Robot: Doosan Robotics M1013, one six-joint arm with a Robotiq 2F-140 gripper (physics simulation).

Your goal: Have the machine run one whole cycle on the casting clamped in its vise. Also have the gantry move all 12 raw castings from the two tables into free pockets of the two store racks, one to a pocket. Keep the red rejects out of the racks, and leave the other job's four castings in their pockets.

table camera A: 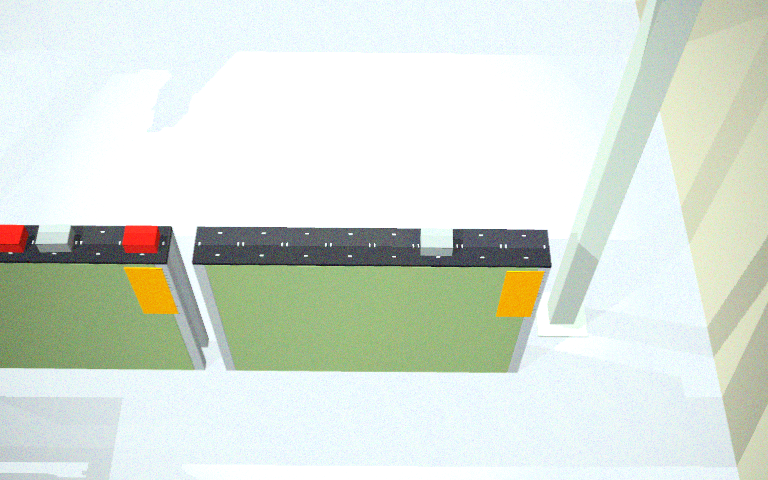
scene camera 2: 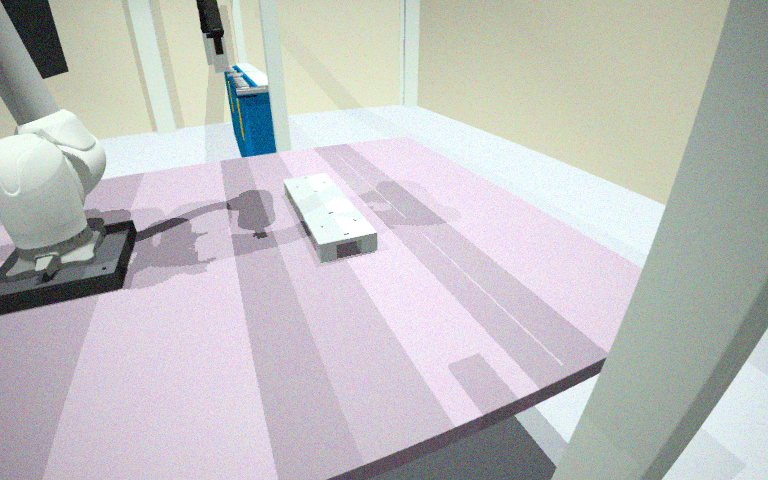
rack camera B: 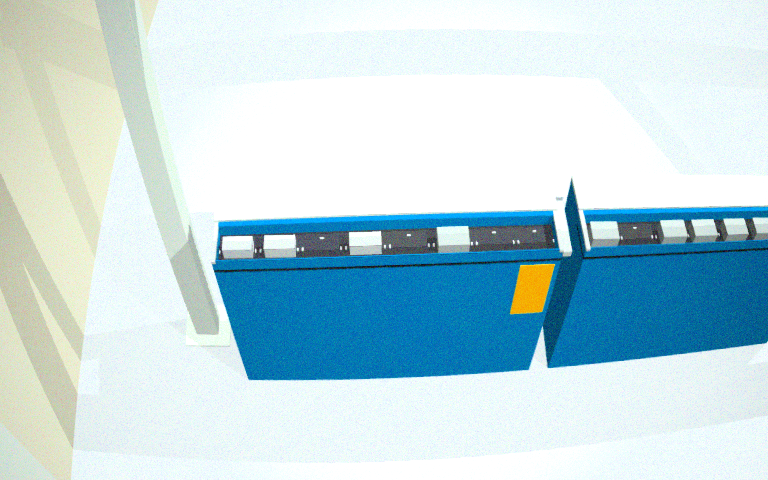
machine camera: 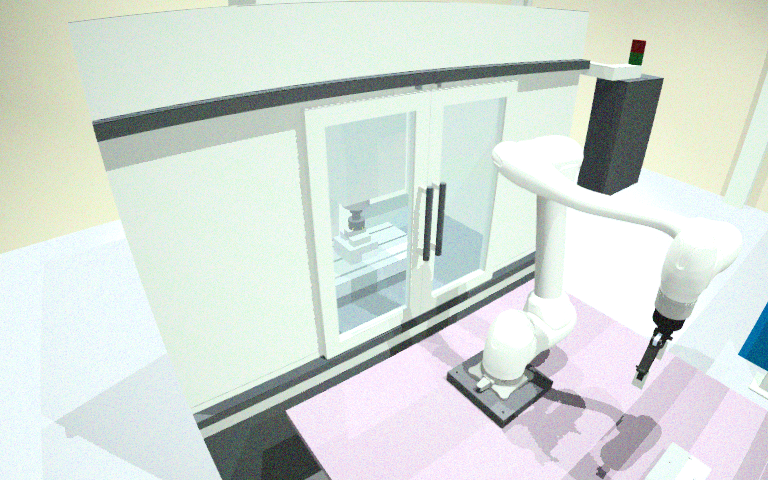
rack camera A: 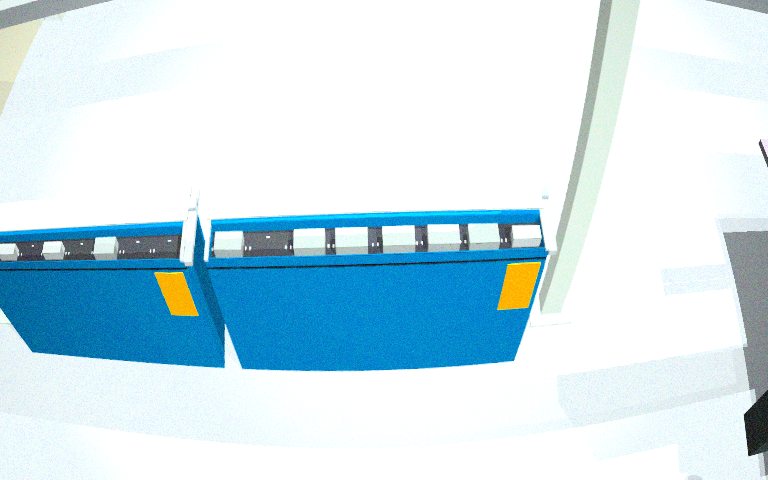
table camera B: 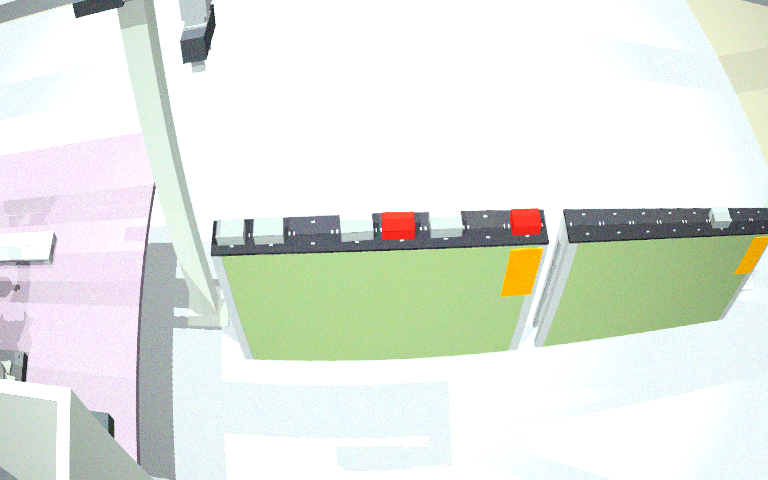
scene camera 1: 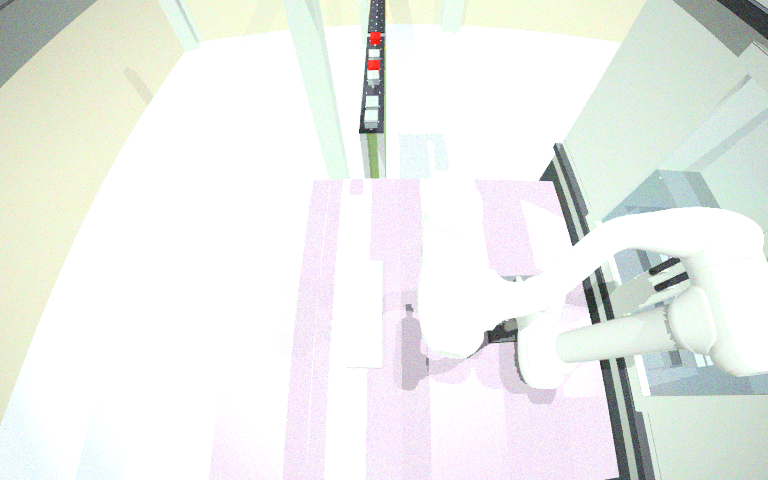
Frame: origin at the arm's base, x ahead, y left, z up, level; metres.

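Seen in the pictures: gripper, fingertip midpoint: (scene camera 2: 218, 67); arm's base at its link origin: (scene camera 2: 61, 253) (machine camera: 500, 374).
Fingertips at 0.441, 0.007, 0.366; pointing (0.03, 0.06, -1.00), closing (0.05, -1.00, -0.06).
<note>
Offsets run from my fingertips to a thing's middle, as dx, dy, dz. "pt": to the spot under its first point. Level surfaces: height alone.
My gripper (scene camera 2: 219, 46) (machine camera: 640, 375) is open and empty, pointing down from the arm. The machine's doors (machine camera: 427, 223) are shut; through the glass the spindle (machine camera: 355, 217) stands low over the vise (machine camera: 355, 247), and the casting there cannot be made out. The near table (table camera B: 379, 305) bears several grey castings {+0.167, -1.242, -0.334} (table camera B: 267, 230) and red rejects {+0.152, -1.658, -0.334} (table camera B: 398, 225) (table camera B: 525, 221). The far table (table camera A: 368, 316) bears one grey casting (table camera A: 436, 241). Rack A (rack camera A: 368, 316) has castings (rack camera A: 351, 240) in all pockets except the second from left. Rack B (rack camera B: 385, 322) has castings (rack camera B: 365, 242) in half its pockets.
The gantry's gripper (table camera B: 196, 48) hangs high near a post (table camera B: 164, 141), away from the tables. A pale block {+0.209, -0.029, -0.382} (scene camera 2: 331, 209) (scene camera 1: 362, 316) lies on the pink table {dz -0.410} (scene camera 2: 396, 339). The stack light {pt -0.746, +1.250, +0.674} (machine camera: 637, 52) stands above the dark control box (machine camera: 620, 135).
</note>
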